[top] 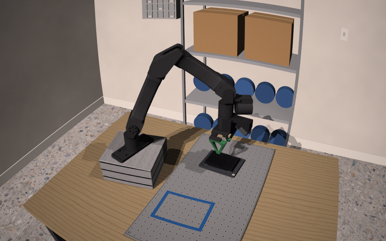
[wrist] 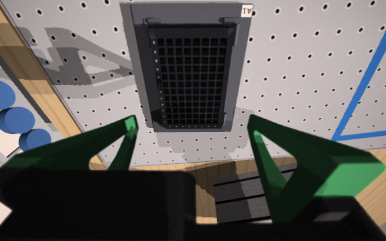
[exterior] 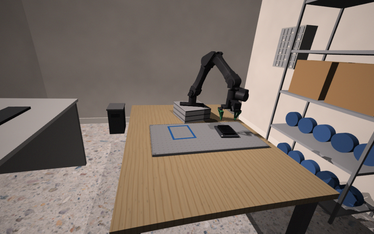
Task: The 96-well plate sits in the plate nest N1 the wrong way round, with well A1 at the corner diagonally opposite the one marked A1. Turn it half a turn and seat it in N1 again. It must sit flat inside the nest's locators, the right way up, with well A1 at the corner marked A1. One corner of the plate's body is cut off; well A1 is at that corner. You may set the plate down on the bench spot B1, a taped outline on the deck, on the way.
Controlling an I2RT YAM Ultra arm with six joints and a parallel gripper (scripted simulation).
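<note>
The black 96-well plate lies 80 mm below my hand. From my hand the other things lie so: white A1 label: 80 mm ahead, 50 mm to the right, 90 mm below; dark plate nest N1: 90 mm below.
</note>
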